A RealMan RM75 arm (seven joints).
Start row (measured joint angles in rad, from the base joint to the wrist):
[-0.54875 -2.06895 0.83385 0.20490 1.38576 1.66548 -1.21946]
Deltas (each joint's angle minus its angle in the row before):
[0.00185 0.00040 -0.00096 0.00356 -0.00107 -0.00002 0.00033]
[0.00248 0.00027 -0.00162 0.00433 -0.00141 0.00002 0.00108]
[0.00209 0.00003 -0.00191 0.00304 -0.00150 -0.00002 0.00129]
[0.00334 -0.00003 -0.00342 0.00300 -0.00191 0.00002 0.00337]
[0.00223 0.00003 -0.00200 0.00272 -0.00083 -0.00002 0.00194]
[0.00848 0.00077 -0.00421 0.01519 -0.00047 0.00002 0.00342]
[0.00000 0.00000 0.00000 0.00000 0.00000 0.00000 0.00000]
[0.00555 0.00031 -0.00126 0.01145 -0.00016 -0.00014 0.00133]
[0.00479 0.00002 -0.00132 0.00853 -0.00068 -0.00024 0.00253]
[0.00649 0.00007 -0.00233 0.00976 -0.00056 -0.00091 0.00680]
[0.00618 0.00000 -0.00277 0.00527 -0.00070 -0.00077 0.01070]
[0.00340 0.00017 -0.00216 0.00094 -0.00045 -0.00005 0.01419]
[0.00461 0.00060 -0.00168 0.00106 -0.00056 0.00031 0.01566]
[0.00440 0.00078 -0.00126 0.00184 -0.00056 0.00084 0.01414]
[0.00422 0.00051 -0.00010 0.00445 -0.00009 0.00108 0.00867]
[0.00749 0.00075 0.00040 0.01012 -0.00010 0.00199 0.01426]
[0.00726 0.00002 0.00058 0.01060 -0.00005 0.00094 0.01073]
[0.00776 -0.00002 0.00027 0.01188 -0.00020 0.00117 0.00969]
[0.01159 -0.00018 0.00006 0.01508 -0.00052 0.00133 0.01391]
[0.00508 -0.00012 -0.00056 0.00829 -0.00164 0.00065 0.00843]
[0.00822 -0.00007 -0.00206 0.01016 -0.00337 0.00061 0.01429]
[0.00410 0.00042 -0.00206 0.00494 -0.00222 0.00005 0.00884]
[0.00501 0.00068 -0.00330 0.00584 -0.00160 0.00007 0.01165]
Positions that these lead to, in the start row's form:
[-0.54690 -2.06855 0.83289 0.20846 1.38469 1.66546 -1.21913]
[-0.54442 -2.06828 0.83127 0.21279 1.38328 1.66548 -1.21805]
[-0.54233 -2.06825 0.82936 0.21583 1.38178 1.66546 -1.21676]
[-0.53899 -2.06828 0.82594 0.21883 1.37987 1.66548 -1.21339]
[-0.53676 -2.06825 0.82394 0.22155 1.37904 1.66546 -1.21145]
[-0.52828 -2.06748 0.81973 0.23674 1.37857 1.66548 -1.20803]
[-0.52828 -2.06748 0.81973 0.23674 1.37857 1.66548 -1.20803]
[-0.52273 -2.06717 0.81847 0.24819 1.37841 1.66534 -1.20670]
[-0.51794 -2.06715 0.81715 0.25672 1.37773 1.66510 -1.20417]
[-0.51145 -2.06708 0.81482 0.26648 1.37717 1.66419 -1.19737]
[-0.50527 -2.06708 0.81205 0.27175 1.37647 1.66342 -1.18667]
[-0.50187 -2.06691 0.80989 0.27269 1.37602 1.66337 -1.17248]
[-0.49726 -2.06631 0.80821 0.27375 1.37546 1.66368 -1.15682]
[-0.49286 -2.06553 0.80695 0.27559 1.37490 1.66452 -1.14268]
[-0.48864 -2.06502 0.80685 0.28004 1.37481 1.66560 -1.13401]
[-0.48115 -2.06427 0.80725 0.29016 1.37471 1.66759 -1.11975]
[-0.47389 -2.06425 0.80783 0.30076 1.37466 1.66853 -1.10902]
[-0.46613 -2.06427 0.80810 0.31264 1.37446 1.66970 -1.09933]
[-0.45454 -2.06445 0.80816 0.32772 1.37394 1.67103 -1.08542]
[-0.44946 -2.06457 0.80760 0.33601 1.37230 1.67168 -1.07699]
[-0.44124 -2.06464 0.80554 0.34617 1.36893 1.67229 -1.06270]
[-0.43714 -2.06422 0.80348 0.35111 1.36671 1.67234 -1.05386]
[-0.43213 -2.06354 0.80018 0.35695 1.36511 1.67241 -1.04221]

